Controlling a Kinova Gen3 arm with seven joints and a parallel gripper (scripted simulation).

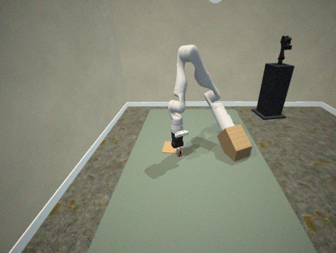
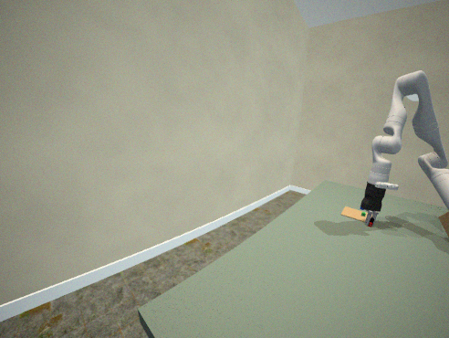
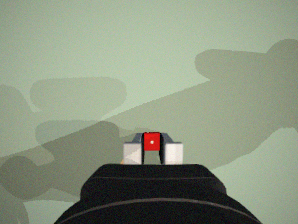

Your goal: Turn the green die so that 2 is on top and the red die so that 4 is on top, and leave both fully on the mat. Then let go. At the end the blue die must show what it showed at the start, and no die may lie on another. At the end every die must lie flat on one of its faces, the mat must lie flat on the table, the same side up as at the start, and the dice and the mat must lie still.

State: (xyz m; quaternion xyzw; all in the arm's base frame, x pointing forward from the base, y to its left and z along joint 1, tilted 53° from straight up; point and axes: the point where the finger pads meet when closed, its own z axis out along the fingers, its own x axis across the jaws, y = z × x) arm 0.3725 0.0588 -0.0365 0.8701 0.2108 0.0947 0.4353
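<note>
Right now the green die is 10 mm ahead of my hand, 100 mm to the right of it and 10 mm below it. Also, from my hand: red die: 10 mm below; then tan mat: 30 mm ahead, 100 mm to the right, 20 mm below; then blue die: 10 mm behind, 220 mm to the right, 10 mm below.
</note>
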